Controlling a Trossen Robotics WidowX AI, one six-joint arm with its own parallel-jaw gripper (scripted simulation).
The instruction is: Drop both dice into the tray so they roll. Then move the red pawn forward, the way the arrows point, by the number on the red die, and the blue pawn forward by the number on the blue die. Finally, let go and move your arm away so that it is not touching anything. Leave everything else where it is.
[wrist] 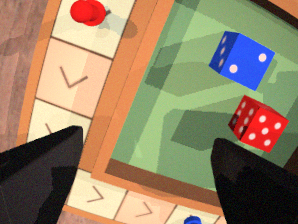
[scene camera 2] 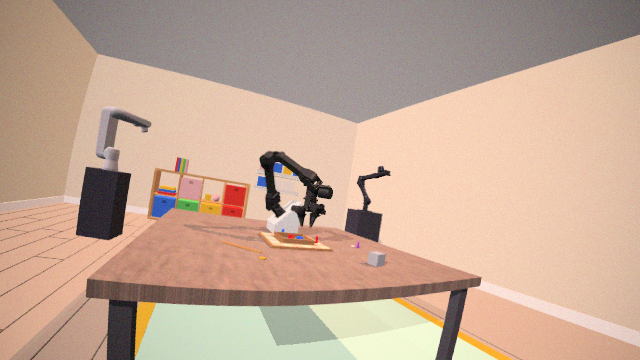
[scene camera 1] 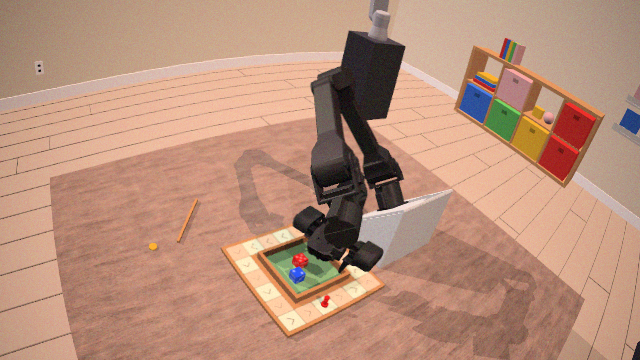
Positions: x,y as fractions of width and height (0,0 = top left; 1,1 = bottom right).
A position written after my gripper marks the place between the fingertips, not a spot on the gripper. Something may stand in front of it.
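Visible to me: a green tray (wrist: 0.61,0.47) and my gripper (wrist: 0.50,0.64).
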